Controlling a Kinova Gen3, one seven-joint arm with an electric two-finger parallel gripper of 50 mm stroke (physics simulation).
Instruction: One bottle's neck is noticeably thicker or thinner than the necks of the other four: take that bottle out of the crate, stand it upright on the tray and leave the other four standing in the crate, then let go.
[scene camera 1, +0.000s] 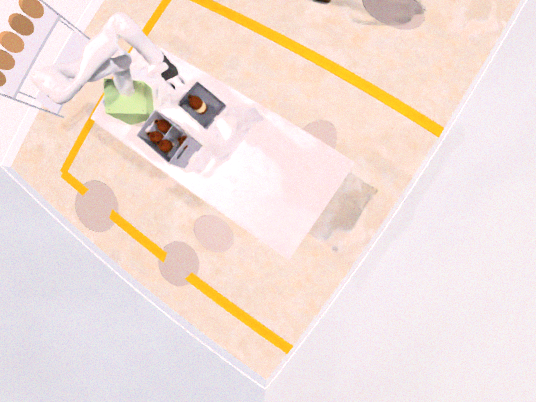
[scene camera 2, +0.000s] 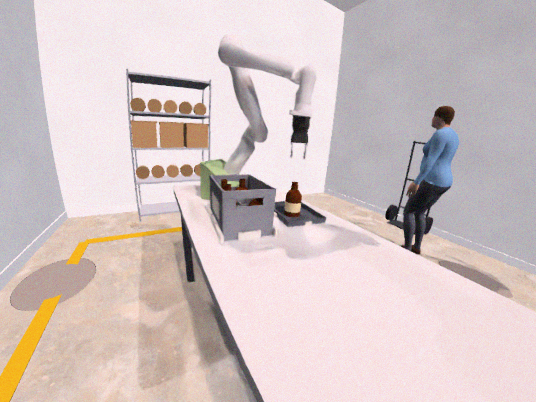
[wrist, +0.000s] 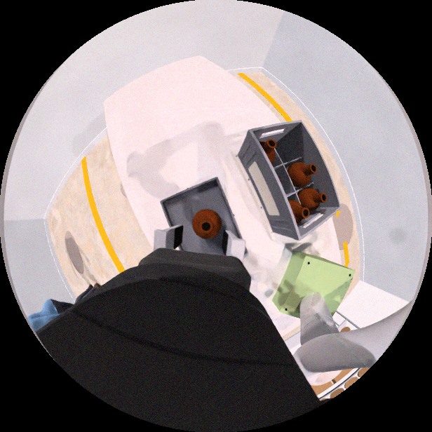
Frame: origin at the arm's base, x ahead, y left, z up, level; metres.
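Where they show: gripper, fingertip midpoint: (scene camera 1: 179, 85) (scene camera 2: 297, 158); arm's base, link origin: (scene camera 1: 126, 89) (scene camera 2: 230, 171).
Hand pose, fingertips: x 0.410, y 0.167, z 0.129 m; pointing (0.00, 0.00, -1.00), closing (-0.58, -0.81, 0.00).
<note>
Things, the pixels of their centre, and the offset from my fingertips.
- brown bottle, body centre: (scene camera 2: 293, 198) (scene camera 1: 196, 103) dx +0.002, dy -0.002, dz -0.185 m
- dark grey tray, body centre: (scene camera 2: 294, 211) (scene camera 1: 201, 105) dx -0.006, dy +0.017, dz -0.255 m
- grey crate, body centre: (scene camera 2: 238, 202) (scene camera 1: 170, 140) dx -0.001, dy -0.268, dz -0.180 m
A brown bottle (scene camera 1: 195, 103) (scene camera 2: 293, 196) (wrist: 206, 223) with a cream label stands upright on the dark grey tray (scene camera 1: 214, 104) (scene camera 2: 312, 218) (wrist: 210, 192). My gripper (scene camera 1: 178, 84) (scene camera 2: 298, 157) (wrist: 202, 236) is open and empty, a clear gap above that bottle's mouth, with its fingers apart from it. The grey crate (scene camera 1: 191, 154) (scene camera 2: 245, 220) (wrist: 251, 157) stands beside the tray and holds several brown bottles; one of these crate bottles (scene camera 1: 162, 125) (scene camera 2: 242, 184) (wrist: 300, 174) stands in its compartment. The crate walls hide their lower parts in the second scene view.
A green box-like block (scene camera 1: 129, 102) (scene camera 2: 205, 181) (wrist: 317, 280) stands at the arm's base, near the crate. A shelf rack (scene camera 2: 170, 114) stands by the back wall. A person in blue (scene camera 2: 440, 155) stands beyond the table, next to a hand truck (scene camera 2: 409, 162).
</note>
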